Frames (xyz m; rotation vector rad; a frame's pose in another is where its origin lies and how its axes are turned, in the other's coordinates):
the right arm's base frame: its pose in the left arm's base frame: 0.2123 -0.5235 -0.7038 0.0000 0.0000 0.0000
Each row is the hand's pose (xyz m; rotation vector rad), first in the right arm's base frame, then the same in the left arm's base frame.
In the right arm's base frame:
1: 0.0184 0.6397 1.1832 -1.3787 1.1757 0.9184
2: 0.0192 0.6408 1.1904 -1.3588 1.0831 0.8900
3: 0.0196 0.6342 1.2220 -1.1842 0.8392 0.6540
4: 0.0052 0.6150 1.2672 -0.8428 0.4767 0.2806
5: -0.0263 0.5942 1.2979 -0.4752 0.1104 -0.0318
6: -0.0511 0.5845 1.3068 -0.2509 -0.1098 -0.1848
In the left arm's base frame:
1: 0.2307 0.1162 0.4794 -1.3787 1.1757 0.9184
2: 0.2315 0.1173 0.4866 -1.3588 1.0831 0.8900
3: 0.2319 0.1107 0.5182 -1.1842 0.8392 0.6540
4: 0.2175 0.0915 0.5634 -0.8428 0.4767 0.2806
5: 0.1860 0.0707 0.5941 -0.4752 0.1104 -0.0318
6: 0.1612 0.0610 0.6030 -0.2509 -0.1098 -0.1848

